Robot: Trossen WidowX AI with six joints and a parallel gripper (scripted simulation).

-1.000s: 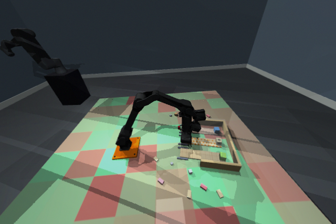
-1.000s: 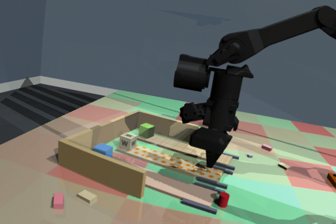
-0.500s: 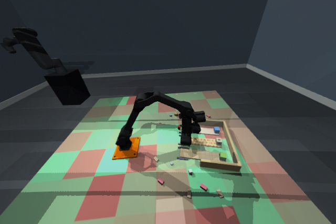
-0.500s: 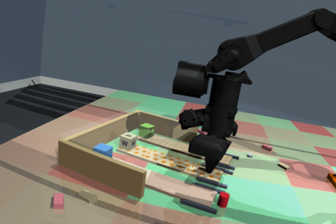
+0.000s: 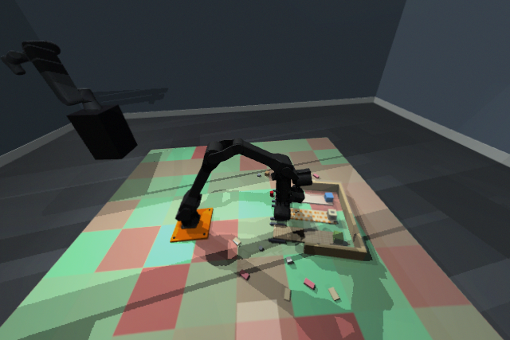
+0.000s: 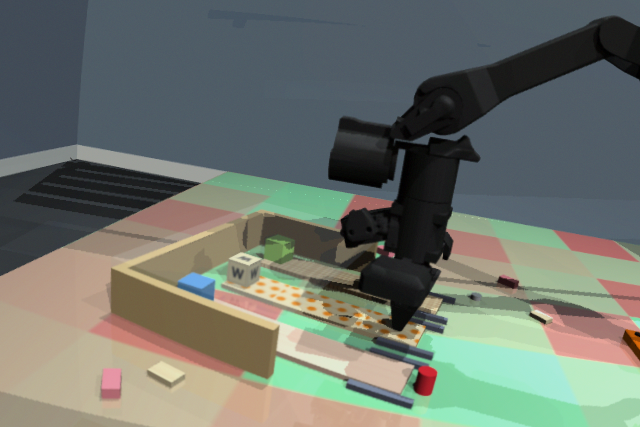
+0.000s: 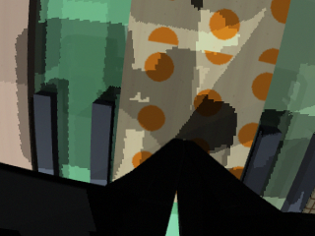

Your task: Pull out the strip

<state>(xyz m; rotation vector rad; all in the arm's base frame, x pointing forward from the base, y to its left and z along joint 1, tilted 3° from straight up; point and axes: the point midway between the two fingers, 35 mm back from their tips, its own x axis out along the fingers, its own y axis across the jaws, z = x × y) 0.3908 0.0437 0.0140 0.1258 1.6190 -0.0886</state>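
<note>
My gripper tip is 200 mm short of the labelled cube, 30 mm to the left of it and 10 mm below it. The rest, counted from my gripper tip: red cylinder (100 mm to the left, 40 mm behind, 10 mm above).
</note>
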